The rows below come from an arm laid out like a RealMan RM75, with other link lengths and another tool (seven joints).
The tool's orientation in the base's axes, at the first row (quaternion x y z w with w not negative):
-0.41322 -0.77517 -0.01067 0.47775
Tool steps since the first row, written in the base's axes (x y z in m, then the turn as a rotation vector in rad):
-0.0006 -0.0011 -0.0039 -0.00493 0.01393 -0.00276
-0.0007 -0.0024 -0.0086 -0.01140 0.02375 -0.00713
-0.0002 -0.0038 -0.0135 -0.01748 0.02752 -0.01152
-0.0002 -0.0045 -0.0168 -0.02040 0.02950 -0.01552
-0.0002 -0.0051 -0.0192 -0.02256 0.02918 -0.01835
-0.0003 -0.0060 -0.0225 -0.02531 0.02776 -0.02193
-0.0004 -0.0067 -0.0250 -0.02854 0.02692 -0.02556
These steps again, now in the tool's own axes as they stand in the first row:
-0.0035 0.0004 0.0021 0.00771 0.00701 0.01084
-0.0078 0.0012 0.0042 0.01193 0.01091 0.02199
-0.0125 0.0025 0.0059 0.01225 0.01110 0.03037
-0.0154 0.0033 0.0074 0.01109 0.01201 0.03550
-0.0176 0.0038 0.0085 0.00920 0.01147 0.03848
-0.0206 0.0044 0.0100 0.00618 0.01010 0.04186
-0.0229 0.0048 0.0111 0.00358 0.00882 0.04585

